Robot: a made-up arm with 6 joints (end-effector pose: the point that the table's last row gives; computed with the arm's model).
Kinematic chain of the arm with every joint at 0, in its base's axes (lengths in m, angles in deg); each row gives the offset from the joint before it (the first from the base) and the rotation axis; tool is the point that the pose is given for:
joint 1: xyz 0 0 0.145 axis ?
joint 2: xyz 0 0 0 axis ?
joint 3: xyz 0 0 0.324 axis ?
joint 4: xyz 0 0 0 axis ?
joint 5: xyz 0.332 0 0 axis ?
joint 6: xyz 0 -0.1 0 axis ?
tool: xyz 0 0 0
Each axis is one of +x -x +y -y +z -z.
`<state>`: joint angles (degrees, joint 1 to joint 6).
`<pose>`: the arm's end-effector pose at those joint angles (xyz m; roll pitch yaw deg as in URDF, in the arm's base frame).
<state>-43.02 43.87 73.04 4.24 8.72 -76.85</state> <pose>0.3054 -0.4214 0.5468 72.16 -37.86 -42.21</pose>
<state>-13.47 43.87 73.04 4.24 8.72 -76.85</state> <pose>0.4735 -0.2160 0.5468 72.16 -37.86 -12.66</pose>
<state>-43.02 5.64 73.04 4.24 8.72 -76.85</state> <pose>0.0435 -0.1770 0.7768 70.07 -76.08 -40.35</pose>
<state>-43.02 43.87 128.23 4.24 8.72 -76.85</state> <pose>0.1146 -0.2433 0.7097 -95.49 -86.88 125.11</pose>
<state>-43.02 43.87 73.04 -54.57 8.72 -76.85</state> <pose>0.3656 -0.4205 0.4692 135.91 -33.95 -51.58</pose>
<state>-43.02 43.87 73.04 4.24 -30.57 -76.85</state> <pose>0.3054 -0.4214 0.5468 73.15 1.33 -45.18</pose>
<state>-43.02 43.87 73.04 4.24 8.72 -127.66</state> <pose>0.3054 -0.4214 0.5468 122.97 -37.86 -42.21</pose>
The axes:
joint 1: +z
joint 2: +y
joint 3: -y
joint 4: -x
joint 5: -y
joint 6: -x

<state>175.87 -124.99 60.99 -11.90 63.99 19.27</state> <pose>0.6033 0.0545 -0.0549 -167.65 66.97 24.15</pose>
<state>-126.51 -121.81 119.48 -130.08 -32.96 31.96</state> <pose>0.3504 0.3651 -0.2802 -152.59 64.71 -23.55</pose>
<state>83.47 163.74 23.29 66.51 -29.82 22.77</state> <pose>0.0274 -0.1107 -0.4482 106.75 23.55 -66.69</pose>
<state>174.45 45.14 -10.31 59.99 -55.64 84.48</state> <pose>-0.4821 0.0971 0.1492 138.89 44.35 82.85</pose>
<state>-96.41 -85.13 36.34 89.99 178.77 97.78</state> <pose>0.0649 0.5778 0.4035 -5.78 58.51 -94.05</pose>
